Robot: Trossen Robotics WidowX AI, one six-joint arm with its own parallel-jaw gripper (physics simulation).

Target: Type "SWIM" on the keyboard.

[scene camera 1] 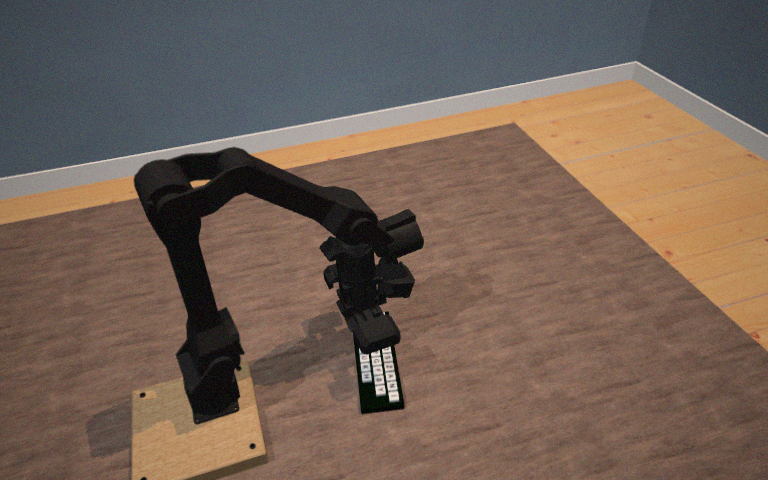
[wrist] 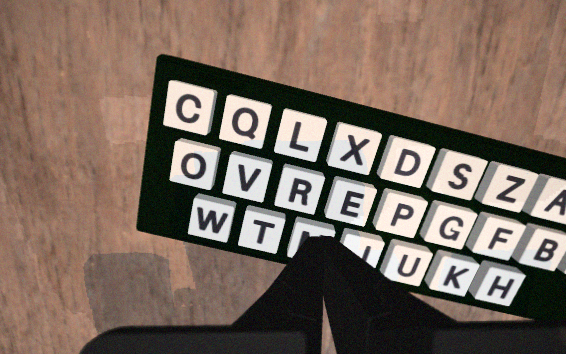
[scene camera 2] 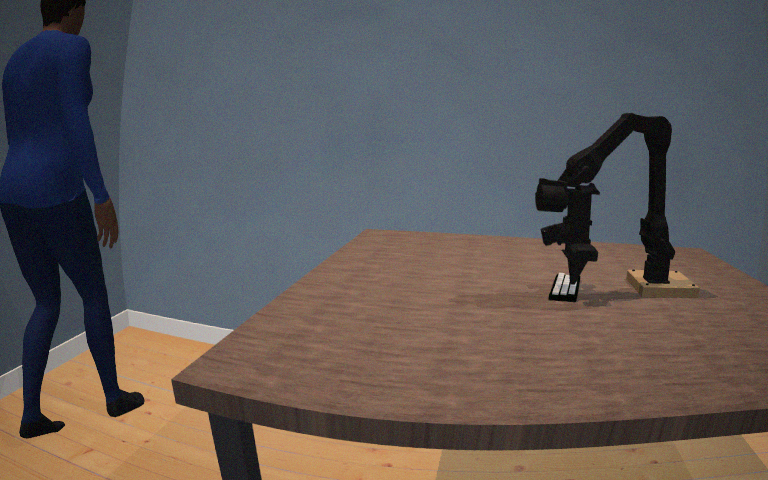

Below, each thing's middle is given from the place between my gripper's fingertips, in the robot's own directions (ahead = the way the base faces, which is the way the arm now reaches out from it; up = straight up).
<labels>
Now: the M key (wrist: 303, 228) 10 mm below my hand. Round my hand: S key (wrist: 456, 174): 50 mm to the right, 30 mm ahead, 10 mm below; W key (wrist: 211, 217): 40 mm to the left, 10 mm below, 10 mm ahead.
</labels>
